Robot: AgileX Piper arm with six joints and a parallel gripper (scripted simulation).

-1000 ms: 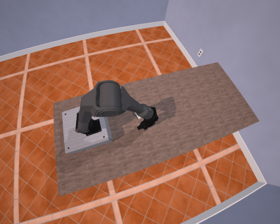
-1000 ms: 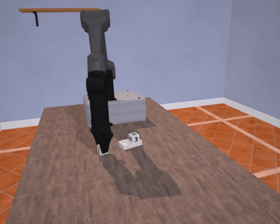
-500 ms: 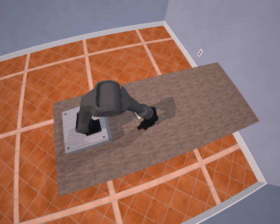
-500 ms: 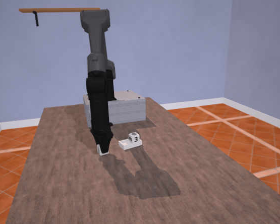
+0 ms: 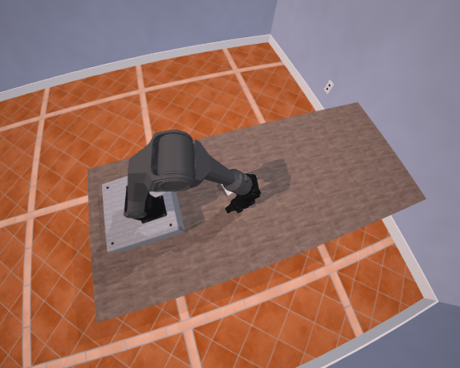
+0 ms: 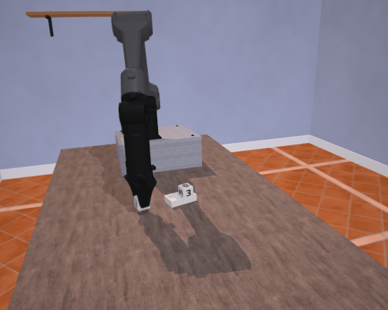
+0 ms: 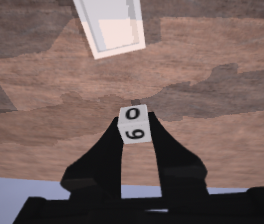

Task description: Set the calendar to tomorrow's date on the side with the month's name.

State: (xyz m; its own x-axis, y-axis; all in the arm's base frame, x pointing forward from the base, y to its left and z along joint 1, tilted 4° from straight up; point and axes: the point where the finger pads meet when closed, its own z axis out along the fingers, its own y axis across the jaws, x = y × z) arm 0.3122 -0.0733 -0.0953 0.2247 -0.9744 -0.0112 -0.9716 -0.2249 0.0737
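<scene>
The white calendar tray lies 100 mm to the left of my hand, 30 mm behind it and 20 mm below it.
</scene>
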